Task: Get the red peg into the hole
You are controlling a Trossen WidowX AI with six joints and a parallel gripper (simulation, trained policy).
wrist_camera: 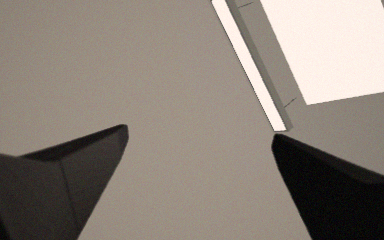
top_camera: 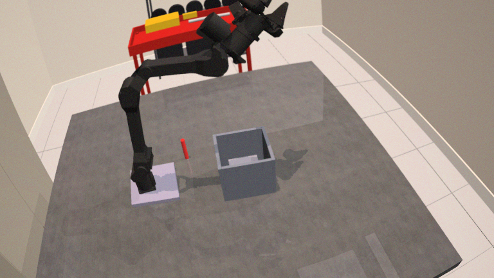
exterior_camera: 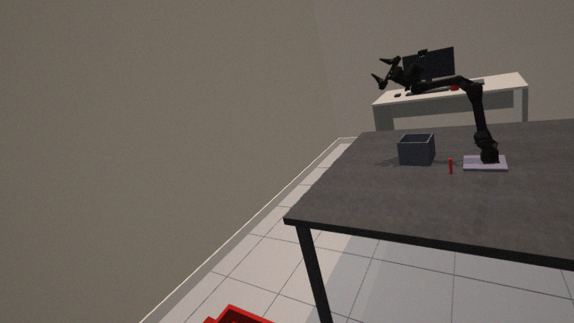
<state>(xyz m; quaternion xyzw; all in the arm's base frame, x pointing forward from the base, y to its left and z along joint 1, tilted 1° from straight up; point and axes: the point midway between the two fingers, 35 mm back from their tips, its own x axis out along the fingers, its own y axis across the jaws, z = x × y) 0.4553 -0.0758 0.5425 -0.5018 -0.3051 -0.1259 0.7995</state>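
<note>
Now: the red peg 31 cm behind my gripper tip, 18 cm to the left of it and 54 cm below it.
</note>
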